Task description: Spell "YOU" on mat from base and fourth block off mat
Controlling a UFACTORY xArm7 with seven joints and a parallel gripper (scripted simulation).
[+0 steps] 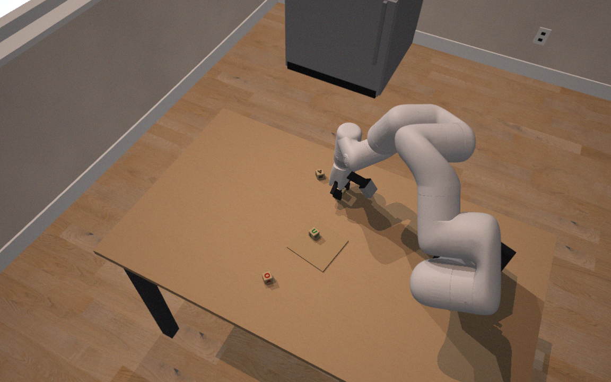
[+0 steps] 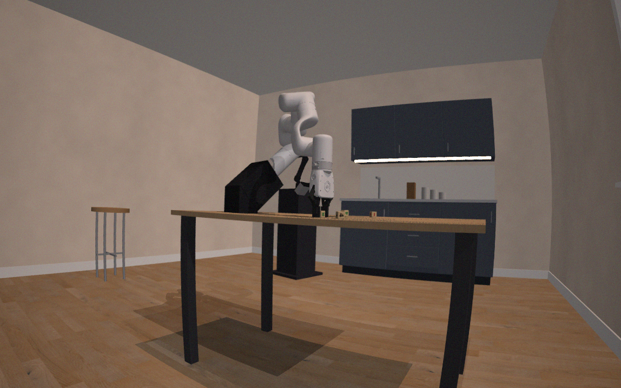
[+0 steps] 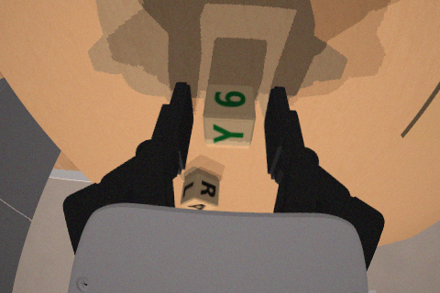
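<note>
The Y block is 1 cm below my hand. Also, from my hand: mat 21 cm to the left, 6 cm behind, 2 cm below; O block 40 cm to the left, 1 cm below, 1 cm behind; U block 20 cm to the left, 3 cm behind.
</note>
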